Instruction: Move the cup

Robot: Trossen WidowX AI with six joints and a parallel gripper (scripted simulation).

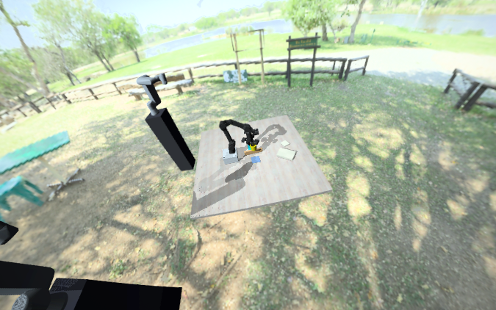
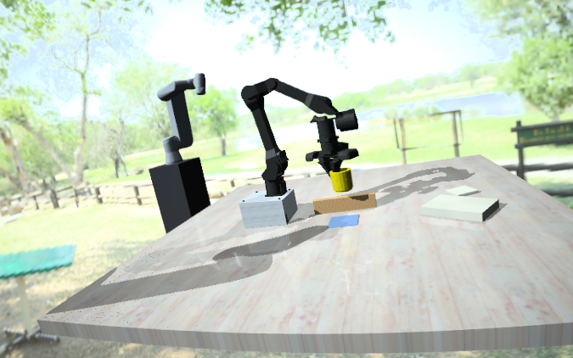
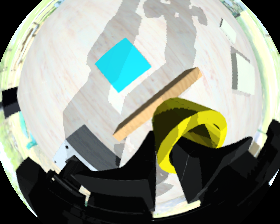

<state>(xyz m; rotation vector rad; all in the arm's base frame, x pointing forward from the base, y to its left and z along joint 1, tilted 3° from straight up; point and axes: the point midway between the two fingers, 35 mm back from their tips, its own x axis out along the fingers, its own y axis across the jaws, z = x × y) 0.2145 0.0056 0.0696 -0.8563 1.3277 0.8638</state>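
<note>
My gripper tip is now 12 cm to the right of the cyan pad and 12 cm above it. Round my gripper tip: yellow cup (2 cm ahead, 1 cm to the right); then low wooden bar (2 cm ahead, 1 cm to the left, 10 cm below); then light blue pad (3 cm ahead, 10 cm to the right, 12 cm below).
</note>
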